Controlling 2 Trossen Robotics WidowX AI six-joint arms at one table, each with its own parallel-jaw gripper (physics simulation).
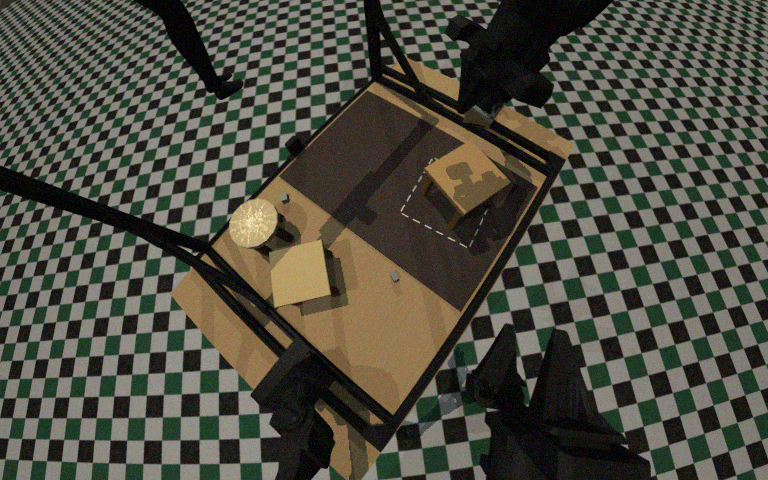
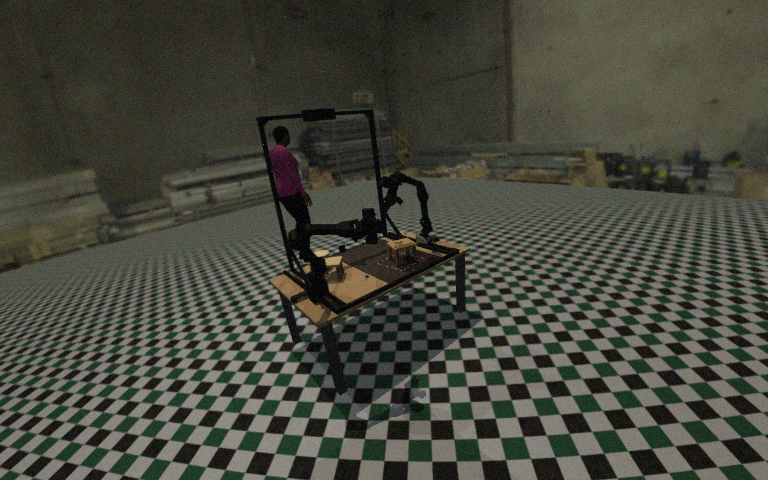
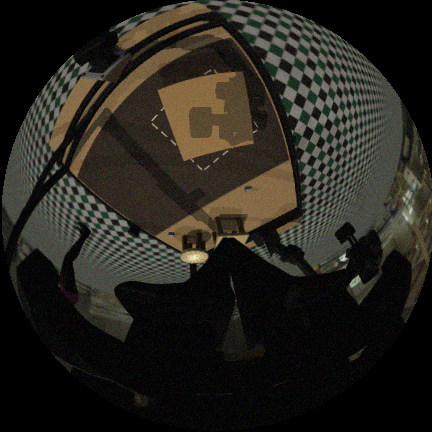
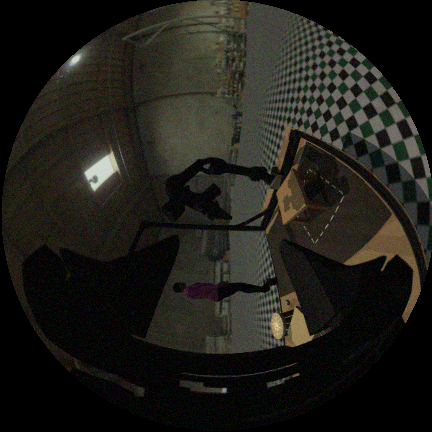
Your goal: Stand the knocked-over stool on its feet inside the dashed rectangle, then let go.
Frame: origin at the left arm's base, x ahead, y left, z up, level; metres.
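Seen in the pictures: left gripper, fingertip midpoint: (image 1: 459, 112) (image 2: 385, 213) (image 3: 227, 242) (image 4: 231, 217); right gripper, fingertip midpoint: (image 1: 530, 326) (image 3: 358, 248) (image 4: 230, 243); left arm's base at its link origin: (image 1: 483, 102) (image 2: 423, 235) (image 4: 270, 179); right arm's base at its link origin: (image 1: 295, 395) (image 2: 315, 278) (image 3: 274, 246).
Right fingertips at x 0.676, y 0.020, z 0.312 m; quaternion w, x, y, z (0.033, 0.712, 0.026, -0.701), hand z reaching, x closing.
Note:
Pixels of each thing's top centre, then the offset from my right fingertips to it. "pt": a spot on its surface instead. Level surfaces: height alone.
- dashed rectangle at a spot on its surface: (image 1: 436, 231) (image 4: 329, 219) pt dz -0.378, dx -0.218, dy -0.077 m
- dark mat at its surface level: dz -0.378 m
- round-topped stool at its top centre: (image 1: 252, 222) (image 3: 194, 257) (image 4: 276, 325) (image 2: 319, 253) dz -0.270, dx -0.081, dy -0.548 m
- second square stool at its top centre: (image 1: 298, 272) (image 4: 299, 330) (image 3: 230, 244) (image 2: 330, 261) dz -0.270, dx +0.007, dy -0.379 m
- bare wood table at its surface level: dz -0.383 m
The stool (image 1: 468, 176) (image 2: 401, 247) (image 3: 209, 114) (image 4: 296, 199), with a square tan top, stands upright on its feet inside the dashed rectangle (image 1: 435, 230) (image 3: 177, 146) (image 4: 330, 219) on the dark mat (image 1: 358, 143). No gripper touches it. My left gripper (image 1: 477, 109) (image 2: 388, 206) (image 3: 227, 242) is shut and empty. It hangs high above the table's far edge, beside the stool. My right gripper (image 1: 532, 376) (image 2: 372, 228) (image 4: 230, 243) is open and empty. It is raised well above the table, off its near edge and away from the stool.
A round-topped stool (image 1: 254, 223) (image 3: 194, 256) and a second square stool (image 1: 300, 278) stand on the bare wood table (image 1: 392, 343). Two small grey cubes (image 1: 284, 196) (image 1: 394, 275) lie on the table. A black frame (image 2: 317, 115) rises over it. A person (image 2: 287, 173) stands behind.

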